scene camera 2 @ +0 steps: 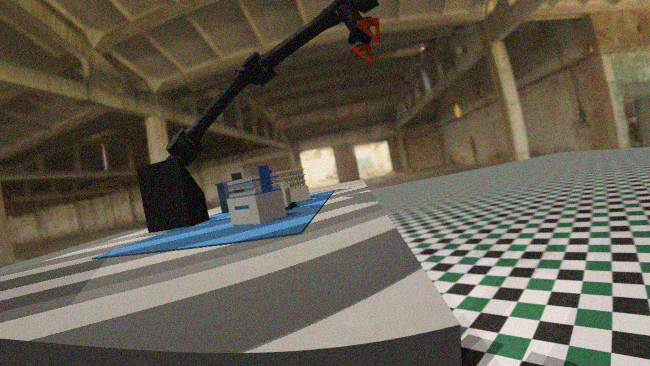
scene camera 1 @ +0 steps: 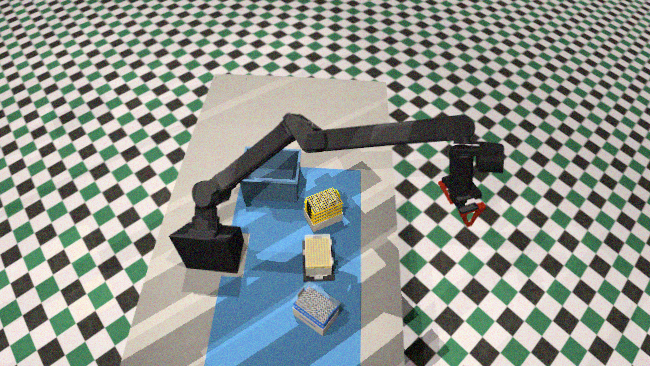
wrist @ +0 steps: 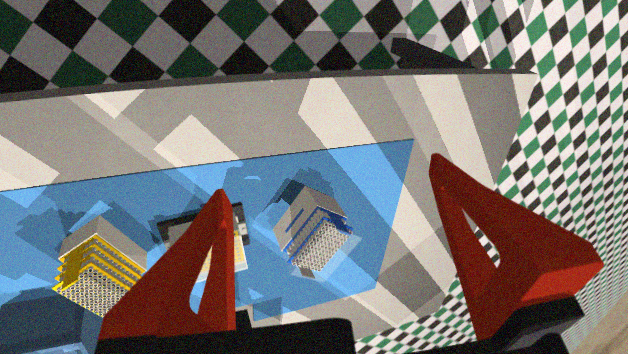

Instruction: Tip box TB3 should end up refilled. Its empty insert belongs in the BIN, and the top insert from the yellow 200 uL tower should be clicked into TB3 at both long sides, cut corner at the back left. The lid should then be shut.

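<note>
My gripper (scene camera 1: 460, 213) (scene camera 2: 375, 51) (wrist: 327, 180) is open with nothing between its red fingers, high up and out past the table's right edge in scene camera 1. TB3 (scene camera 1: 318, 252) (wrist: 240, 252) is the middle box, in a dark holder. Its top looks pale yellow; I cannot tell whether that is an insert under a shut lid. The left finger partly hides it in the wrist view. The yellow tower (scene camera 1: 324, 206) (wrist: 95, 245) is a stack of perforated yellow inserts on a grey base. The blue bin (scene camera 1: 275, 190) stands behind it to the left, partly under the arm.
A tower with blue-edged inserts (scene camera 1: 316, 307) (scene camera 2: 257, 207) (wrist: 320, 240) stands on the near side of TB3, turned at an angle. The blue mat (scene camera 1: 235, 345) (scene camera 2: 200, 240) (wrist: 395, 165) lies under the boxes. The arm's black base (scene camera 1: 210, 252) (scene camera 2: 170, 195) stands at the mat's left.
</note>
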